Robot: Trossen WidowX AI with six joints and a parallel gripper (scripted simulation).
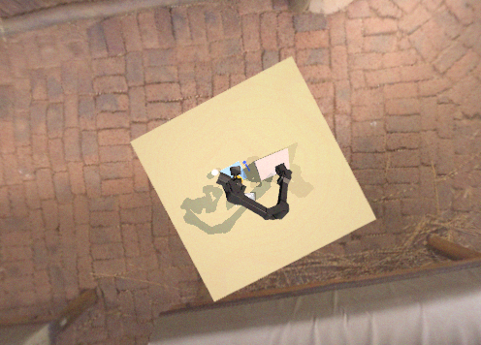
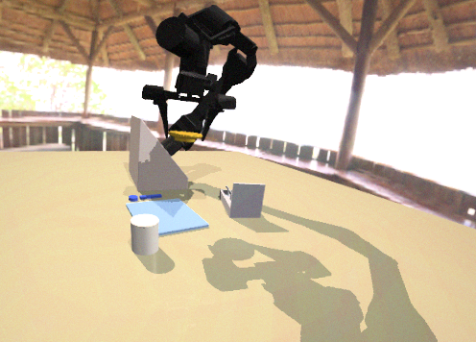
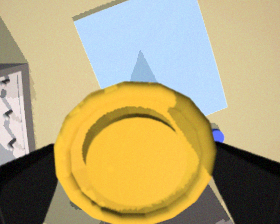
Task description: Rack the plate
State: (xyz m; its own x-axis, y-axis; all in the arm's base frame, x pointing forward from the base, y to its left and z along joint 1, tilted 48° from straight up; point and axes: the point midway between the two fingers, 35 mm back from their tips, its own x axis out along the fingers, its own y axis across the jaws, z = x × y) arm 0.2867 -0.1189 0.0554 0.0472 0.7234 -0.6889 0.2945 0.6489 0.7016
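The grey dish rack is 10 mm ahead of my gripper tip, 150 mm to the left of it and 140 mm below it. The rest, counted from my gripper tip: yellow plate: 10 mm above; blue spoon: 90 mm behind, 70 mm to the right, 160 mm below; light blue mat: 10 mm ahead, 40 mm to the right, 160 mm below.
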